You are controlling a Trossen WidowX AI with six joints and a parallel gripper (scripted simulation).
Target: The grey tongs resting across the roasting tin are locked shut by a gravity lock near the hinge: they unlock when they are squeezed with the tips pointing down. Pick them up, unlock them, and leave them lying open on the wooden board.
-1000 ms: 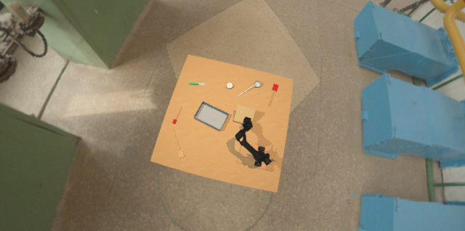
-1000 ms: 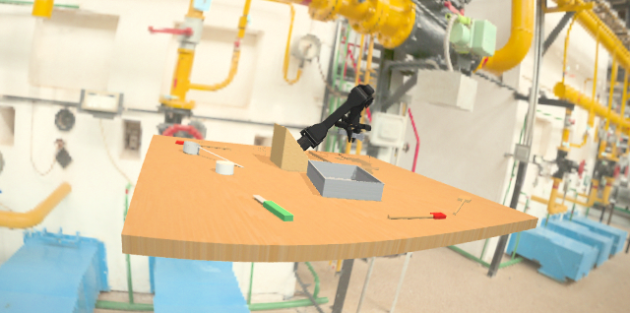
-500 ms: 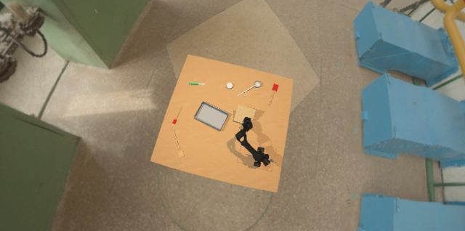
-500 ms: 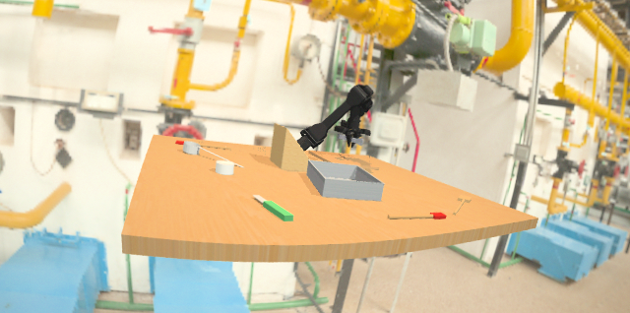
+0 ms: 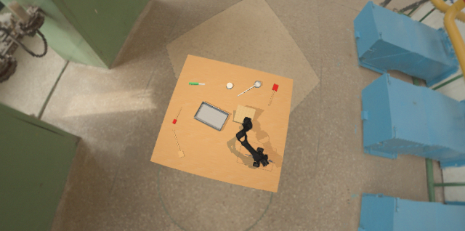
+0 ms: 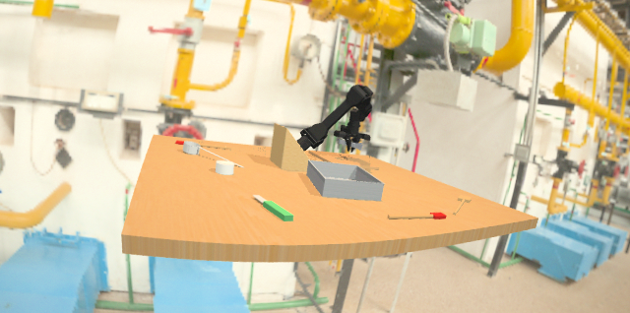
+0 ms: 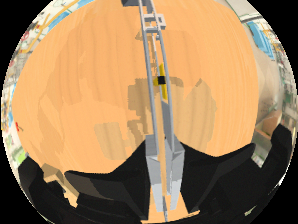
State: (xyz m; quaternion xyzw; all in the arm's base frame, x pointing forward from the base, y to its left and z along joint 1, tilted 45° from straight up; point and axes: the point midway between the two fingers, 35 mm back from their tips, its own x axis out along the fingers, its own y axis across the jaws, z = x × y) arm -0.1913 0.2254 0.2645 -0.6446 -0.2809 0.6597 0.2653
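Now: gripper tip 4 cm above the wooden board and 3 cm to the left of it. From my gripper tip the other things lie so: grey roasting tin (56 cm ahead, 29 cm to the right, 2 cm below); then red spatula (77 cm to the right, 4 cm below, 2 cm behind).
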